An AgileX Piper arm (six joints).
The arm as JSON. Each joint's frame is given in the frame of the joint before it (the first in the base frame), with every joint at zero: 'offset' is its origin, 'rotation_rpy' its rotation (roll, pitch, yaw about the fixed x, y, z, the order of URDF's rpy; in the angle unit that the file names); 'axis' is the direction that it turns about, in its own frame. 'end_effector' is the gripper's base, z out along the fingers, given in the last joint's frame.
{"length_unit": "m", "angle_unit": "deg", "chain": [
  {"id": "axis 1", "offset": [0.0, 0.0, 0.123], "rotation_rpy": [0.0, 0.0, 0.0], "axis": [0.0, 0.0, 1.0]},
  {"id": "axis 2", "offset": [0.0, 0.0, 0.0], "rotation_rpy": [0.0, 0.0, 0.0], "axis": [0.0, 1.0, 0.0]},
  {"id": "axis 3", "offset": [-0.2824, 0.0, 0.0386], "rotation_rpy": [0.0, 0.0, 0.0], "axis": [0.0, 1.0, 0.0]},
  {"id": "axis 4", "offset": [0.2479, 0.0, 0.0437], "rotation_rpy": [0.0, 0.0, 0.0], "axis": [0.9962, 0.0, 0.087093]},
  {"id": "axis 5", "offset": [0.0, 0.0, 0.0], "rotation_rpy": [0.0, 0.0, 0.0], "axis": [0.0, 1.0, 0.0]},
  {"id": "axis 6", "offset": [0.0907, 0.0, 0.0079], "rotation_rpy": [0.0, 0.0, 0.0], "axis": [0.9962, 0.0, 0.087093]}
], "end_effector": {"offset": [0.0, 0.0, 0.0], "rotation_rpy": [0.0, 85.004, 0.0]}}
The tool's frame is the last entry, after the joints.
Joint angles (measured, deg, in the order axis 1, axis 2, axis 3, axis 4, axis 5, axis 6), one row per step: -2.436, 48.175, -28.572, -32.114, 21.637, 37.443; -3.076, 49.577, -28.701, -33.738, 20.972, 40.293; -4.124, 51.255, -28.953, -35.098, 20.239, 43.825; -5.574, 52.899, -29.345, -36.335, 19.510, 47.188; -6.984, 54.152, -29.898, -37.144, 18.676, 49.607; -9.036, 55.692, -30.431, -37.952, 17.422, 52.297; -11.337, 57.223, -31.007, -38.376, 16.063, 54.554; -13.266, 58.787, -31.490, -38.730, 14.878, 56.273; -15.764, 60.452, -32.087, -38.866, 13.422, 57.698; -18.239, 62.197, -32.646, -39.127, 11.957, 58.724
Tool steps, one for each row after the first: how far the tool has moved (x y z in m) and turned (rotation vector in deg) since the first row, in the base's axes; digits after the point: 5 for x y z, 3 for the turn. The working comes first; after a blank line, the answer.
Tool pose at each row, in the base's axes (x y z in m, rotation vector in deg; the steps are taken from these numbers as rounded here): 0.16244, -0.02479, 0.26830, 16.810, 121.551, -9.371; 0.16659, -0.02709, 0.26616, 18.813, 121.609, -9.292; 0.17143, -0.03053, 0.26374, 22.146, 121.546, -8.776; 0.17609, -0.03530, 0.26196, 25.818, 121.205, -8.436; 0.18011, -0.03982, 0.26212, 28.717, 120.419, -8.082; 0.18460, -0.04635, 0.26149, 32.335, 119.373, -7.680; 0.18877, -0.05382, 0.26093, 36.007, 118.159, -7.256; 0.19274, -0.06049, 0.25939, 38.909, 117.372, -6.983; 0.19653, -0.06928, 0.25814, 42.117, 116.227, -6.833; 0.20004, -0.07847, 0.25621, 44.791, 115.304, -6.981

0.00415, -0.00230, -0.00214, 0.868, 0.111, -1.401; 0.00899, -0.00574, -0.00456, 2.565, 0.127, -3.589; 0.01365, -0.01051, -0.00634, 4.243, -0.026, -6.105; 0.01767, -0.01503, -0.00618, 5.571, -0.617, -8.100; 0.02216, -0.02156, -0.00681, 7.205, -1.353, -10.620; 0.02633, -0.02903, -0.00737, 8.872, -2.180, -13.196; 0.03030, -0.03570, -0.00891, 10.173, -2.606, -15.248; 0.03409, -0.04449, -0.01016, 11.485, -3.273, -17.611; 0.03760, -0.05368, -0.01209, 12.396, -3.719, -19.690
